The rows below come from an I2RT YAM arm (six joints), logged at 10 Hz.
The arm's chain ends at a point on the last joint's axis. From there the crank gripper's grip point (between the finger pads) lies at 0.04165 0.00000 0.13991 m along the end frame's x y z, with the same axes.
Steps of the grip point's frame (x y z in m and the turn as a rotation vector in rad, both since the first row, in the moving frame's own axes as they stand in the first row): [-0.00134, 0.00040, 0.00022, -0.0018, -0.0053, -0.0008]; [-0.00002, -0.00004, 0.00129, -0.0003, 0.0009, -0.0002]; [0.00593, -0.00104, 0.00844, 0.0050, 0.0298, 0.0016]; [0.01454, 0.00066, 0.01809, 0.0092, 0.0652, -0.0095]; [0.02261, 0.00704, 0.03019, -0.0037, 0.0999, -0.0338]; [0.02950, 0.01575, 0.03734, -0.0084, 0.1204, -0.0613]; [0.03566, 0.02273, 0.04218, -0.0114, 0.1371, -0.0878]
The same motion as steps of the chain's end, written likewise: [-0.00060, 0.00018, 0.00000, -0.0018, -0.0053, -0.0008]; [-0.00015, -0.00007, 0.00133, -0.0003, 0.0009, -0.0002]; [0.00178, -0.00041, 0.00974, 0.0050, 0.0298, 0.0016]; [0.00552, 0.00237, 0.02111, 0.0092, 0.0652, -0.0095]; [0.00888, 0.00817, 0.03504, -0.0037, 0.0999, -0.0338]; [0.01305, 0.01766, 0.04335, -0.0084, 0.1204, -0.0613]; [0.01704, 0.02566, 0.04917, -0.0114, 0.1371, -0.0878]
